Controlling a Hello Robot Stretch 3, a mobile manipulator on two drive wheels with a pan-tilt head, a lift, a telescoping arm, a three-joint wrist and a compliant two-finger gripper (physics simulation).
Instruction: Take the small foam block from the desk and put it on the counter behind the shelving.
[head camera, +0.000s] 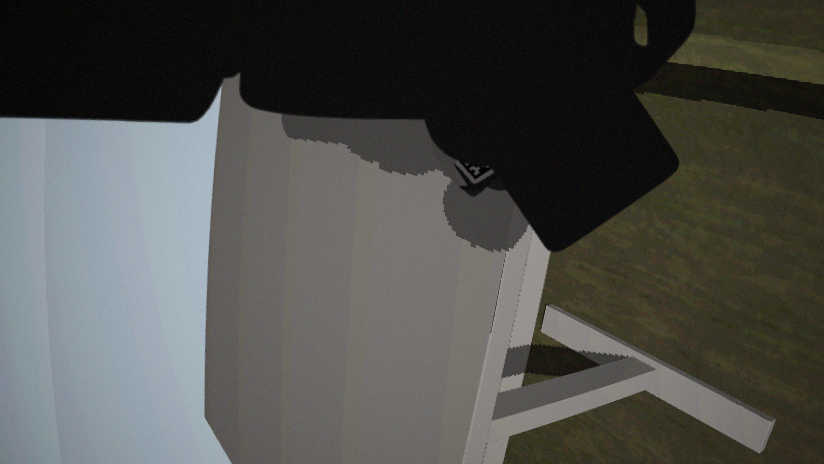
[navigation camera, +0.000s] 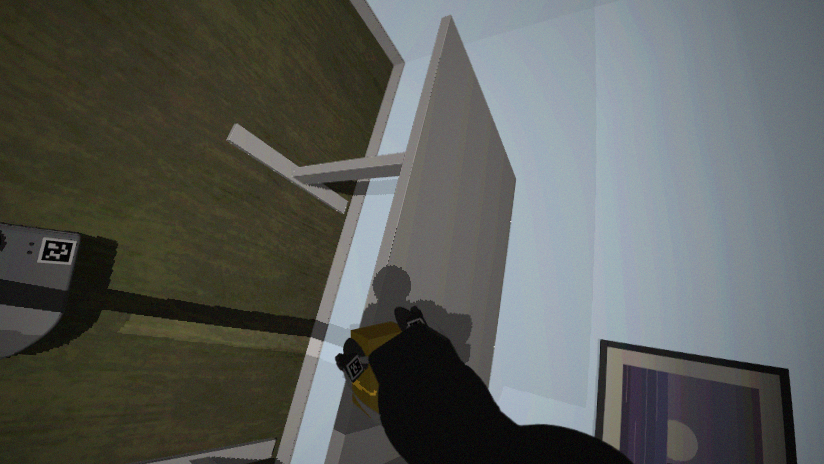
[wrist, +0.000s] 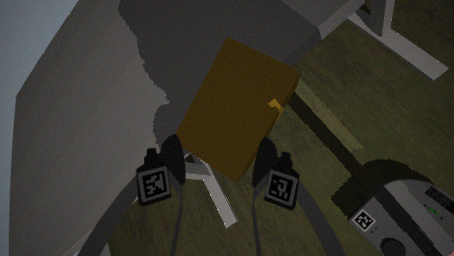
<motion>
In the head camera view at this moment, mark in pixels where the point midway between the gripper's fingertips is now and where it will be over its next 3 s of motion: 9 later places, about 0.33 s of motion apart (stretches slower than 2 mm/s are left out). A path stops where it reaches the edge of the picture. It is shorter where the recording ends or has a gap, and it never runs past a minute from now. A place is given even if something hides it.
The gripper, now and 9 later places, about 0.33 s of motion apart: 538, 131; 552, 133; 584, 137; 617, 141; 646, 145; 672, 148; 694, 152; 715, 155; 733, 157; 750, 160
</motion>
